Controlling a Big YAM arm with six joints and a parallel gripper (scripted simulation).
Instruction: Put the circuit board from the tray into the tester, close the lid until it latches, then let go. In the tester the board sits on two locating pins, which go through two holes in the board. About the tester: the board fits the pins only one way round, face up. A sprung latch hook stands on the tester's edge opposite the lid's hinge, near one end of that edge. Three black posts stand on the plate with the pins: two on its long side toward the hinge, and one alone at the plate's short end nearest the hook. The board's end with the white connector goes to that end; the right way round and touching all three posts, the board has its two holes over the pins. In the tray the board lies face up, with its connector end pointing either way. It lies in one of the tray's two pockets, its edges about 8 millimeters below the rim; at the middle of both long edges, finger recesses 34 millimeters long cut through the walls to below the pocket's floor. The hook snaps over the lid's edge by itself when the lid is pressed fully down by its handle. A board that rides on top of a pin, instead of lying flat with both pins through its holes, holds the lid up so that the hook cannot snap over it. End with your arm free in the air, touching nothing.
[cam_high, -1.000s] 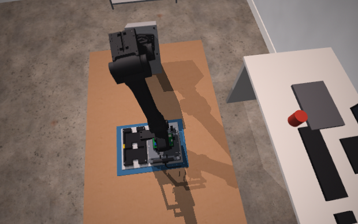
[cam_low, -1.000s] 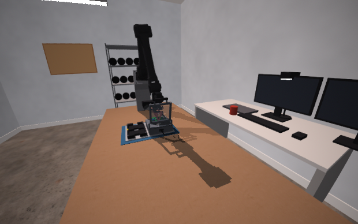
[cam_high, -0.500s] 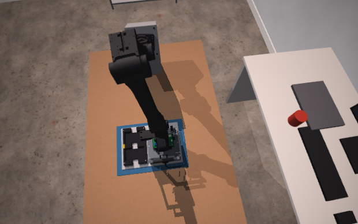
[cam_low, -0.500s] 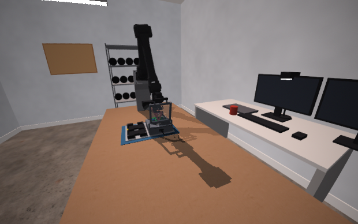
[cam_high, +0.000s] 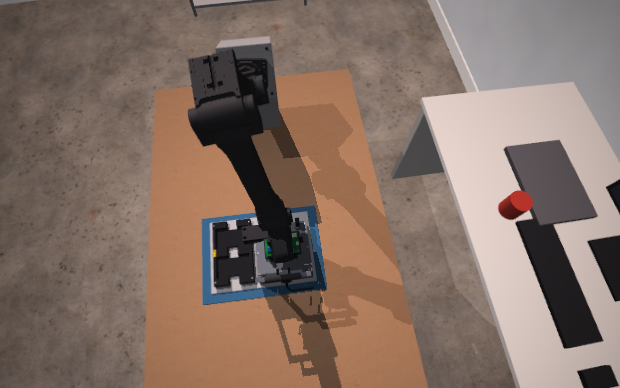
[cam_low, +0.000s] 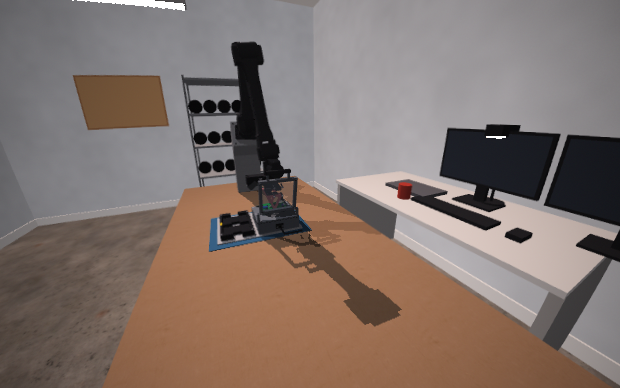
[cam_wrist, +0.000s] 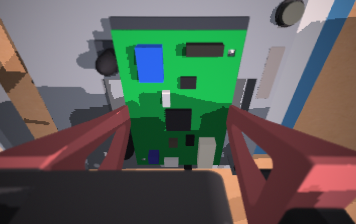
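The green circuit board lies right at my hand. From my hand the other things lie so: clear lid 120 mm ahead, 100 mm above, 20 mm to the left.
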